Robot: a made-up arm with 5 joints.
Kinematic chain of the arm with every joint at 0, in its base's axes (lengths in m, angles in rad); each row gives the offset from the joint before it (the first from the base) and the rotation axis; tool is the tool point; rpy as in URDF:
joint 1: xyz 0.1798 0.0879 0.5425 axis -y
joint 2: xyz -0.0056 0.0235 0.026 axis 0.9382 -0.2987 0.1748
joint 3: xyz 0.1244 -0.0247 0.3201 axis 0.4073 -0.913 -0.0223
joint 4: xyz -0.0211 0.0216 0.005 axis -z
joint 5: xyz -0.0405 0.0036 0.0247 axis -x
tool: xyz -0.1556 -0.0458 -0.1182 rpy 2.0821 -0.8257 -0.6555
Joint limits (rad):
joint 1: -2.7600..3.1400
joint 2: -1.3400..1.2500
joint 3: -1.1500..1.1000
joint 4: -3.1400..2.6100
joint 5: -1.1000..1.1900
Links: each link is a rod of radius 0.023 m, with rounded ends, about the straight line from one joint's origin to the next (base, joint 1, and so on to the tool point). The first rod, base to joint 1, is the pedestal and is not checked.
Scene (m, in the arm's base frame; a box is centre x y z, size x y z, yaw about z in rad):
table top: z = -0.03
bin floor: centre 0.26 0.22 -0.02 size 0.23 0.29 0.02 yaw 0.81
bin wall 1: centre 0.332 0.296 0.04 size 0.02 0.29 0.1 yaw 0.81
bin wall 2: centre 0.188 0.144 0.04 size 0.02 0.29 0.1 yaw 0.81
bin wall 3: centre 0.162 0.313 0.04 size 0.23 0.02 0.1 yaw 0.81
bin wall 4: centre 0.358 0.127 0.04 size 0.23 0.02 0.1 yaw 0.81
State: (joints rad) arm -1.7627 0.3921 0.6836 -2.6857 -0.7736
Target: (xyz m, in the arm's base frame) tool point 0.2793 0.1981 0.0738
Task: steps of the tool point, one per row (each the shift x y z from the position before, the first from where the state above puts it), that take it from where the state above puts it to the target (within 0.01 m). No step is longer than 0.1 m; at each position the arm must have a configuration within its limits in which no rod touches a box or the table.
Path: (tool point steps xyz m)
1: 0.0120 0.0819 -0.0337
2: -0.0234 0.0852 -0.0255
3: -0.0543 0.0750 -0.0109
4: -0.0749 0.0552 0.0078
5: -0.0006 0.0061 -0.0494
6: 0.0006 -0.0061 -0.0438

